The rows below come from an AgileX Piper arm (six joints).
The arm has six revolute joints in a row. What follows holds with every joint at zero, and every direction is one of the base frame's.
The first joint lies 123 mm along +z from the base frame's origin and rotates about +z.
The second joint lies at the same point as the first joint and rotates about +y.
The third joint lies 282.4 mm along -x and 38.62 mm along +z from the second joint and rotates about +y.
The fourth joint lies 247.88 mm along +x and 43.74 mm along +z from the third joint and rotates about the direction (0.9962, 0, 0.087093).
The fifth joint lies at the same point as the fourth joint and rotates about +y.
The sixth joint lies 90.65 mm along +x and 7.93 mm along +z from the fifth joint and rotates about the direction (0.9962, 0, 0.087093).
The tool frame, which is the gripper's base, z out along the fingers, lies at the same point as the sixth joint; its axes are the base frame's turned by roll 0, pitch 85 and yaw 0 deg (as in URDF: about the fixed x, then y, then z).
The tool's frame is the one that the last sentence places.
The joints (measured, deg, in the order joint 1, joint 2, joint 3, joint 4, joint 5, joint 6), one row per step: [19.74 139.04 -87.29 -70.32 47.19 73.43]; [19.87 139.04 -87.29 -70.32 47.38 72.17]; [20.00 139.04 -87.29 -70.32 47.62 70.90]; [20.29 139.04 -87.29 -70.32 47.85 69.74]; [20.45 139.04 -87.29 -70.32 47.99 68.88]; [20.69 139.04 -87.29 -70.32 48.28 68.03]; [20.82 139.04 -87.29 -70.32 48.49 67.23]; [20.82 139.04 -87.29 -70.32 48.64 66.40]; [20.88 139.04 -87.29 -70.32 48.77 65.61]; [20.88 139.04 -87.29 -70.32 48.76 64.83]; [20.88 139.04 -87.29 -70.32 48.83 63.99]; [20.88 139.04 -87.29 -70.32 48.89 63.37]
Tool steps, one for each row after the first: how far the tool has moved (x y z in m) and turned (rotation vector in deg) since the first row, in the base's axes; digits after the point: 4 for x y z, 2 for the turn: [-0.0003 0.0008 0.0001 -0.78 0.71 0.84]; [-0.0007 0.0015 0.0003 -1.60 1.44 1.66]; [-0.0013 0.0034 0.0004 -2.36 2.11 2.57]; [-0.0017 0.0045 0.0005 -2.90 2.60 3.20]; [-0.0023 0.0060 0.0007 -3.54 3.10 3.81]; [-0.0027 0.0067 0.0008 -4.10 3.56 4.33]; [-0.0028 0.0065 0.0009 -4.63 4.05 4.78]; [-0.0030 0.0068 0.0010 -5.13 4.50 5.27]; [-0.0030 0.0068 0.0010 -5.51 4.94 5.80]; [-0.0030 0.0067 0.0010 -5.98 5.42 6.30]; [-0.0030 0.0066 0.0010 -6.34 5.78 6.67]
